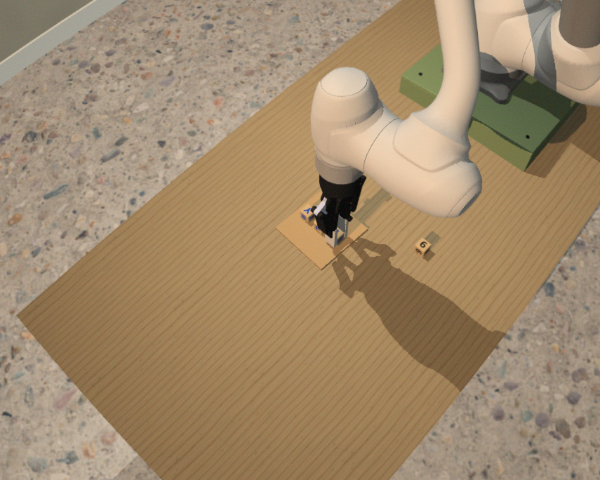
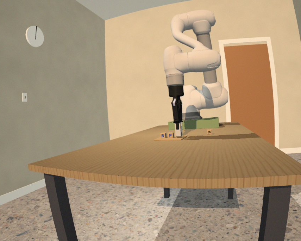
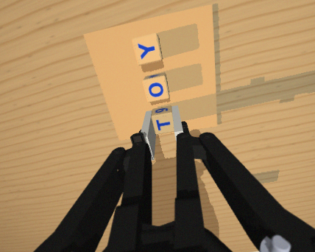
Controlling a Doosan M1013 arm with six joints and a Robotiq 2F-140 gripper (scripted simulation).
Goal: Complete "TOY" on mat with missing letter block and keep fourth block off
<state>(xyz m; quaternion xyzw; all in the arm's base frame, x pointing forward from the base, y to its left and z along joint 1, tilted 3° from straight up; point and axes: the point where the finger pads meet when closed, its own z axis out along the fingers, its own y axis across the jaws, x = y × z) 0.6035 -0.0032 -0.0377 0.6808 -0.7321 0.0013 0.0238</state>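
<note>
My gripper is now 30 mm above the T block. The rest, counted from my hand: O block: 40 mm to the right, 30 mm below; Y block: 80 mm to the right, 30 mm below, 10 mm behind; tan mat: 40 mm to the right, 40 mm below.
</note>
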